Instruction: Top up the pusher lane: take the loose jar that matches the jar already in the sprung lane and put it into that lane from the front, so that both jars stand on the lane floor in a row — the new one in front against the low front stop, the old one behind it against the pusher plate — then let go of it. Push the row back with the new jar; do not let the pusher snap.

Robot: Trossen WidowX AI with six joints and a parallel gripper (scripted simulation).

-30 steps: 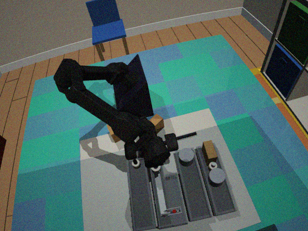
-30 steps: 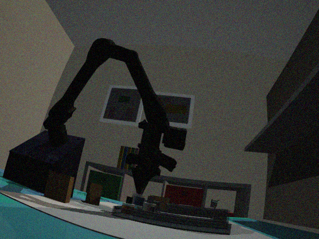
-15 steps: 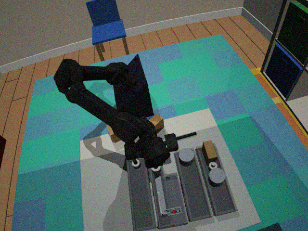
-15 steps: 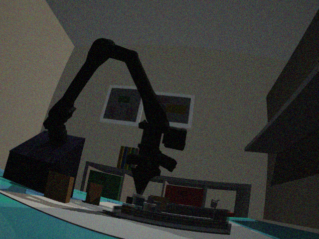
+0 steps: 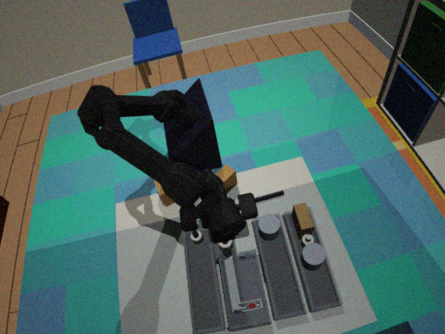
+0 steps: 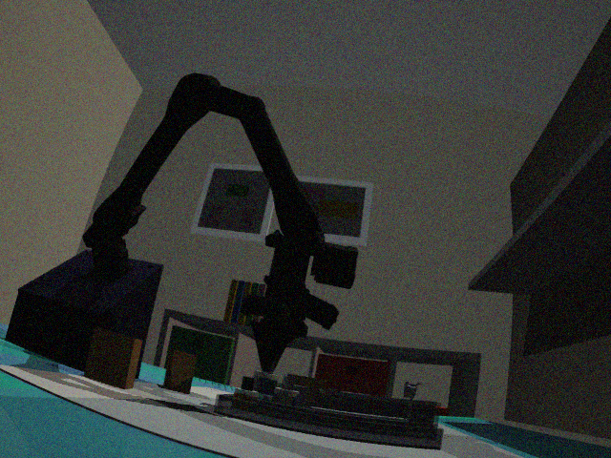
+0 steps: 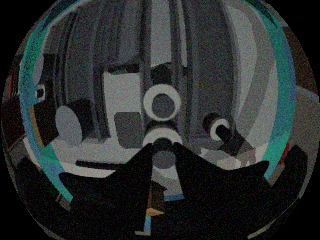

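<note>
The sprung lane lies 150 mm ahead of my gripper tip, 50 mm below it and 20 mm to the left of it. Also, from my gripper tip: black bar 130 mm to the left, 90 mm behind, 60 mm below.
</note>
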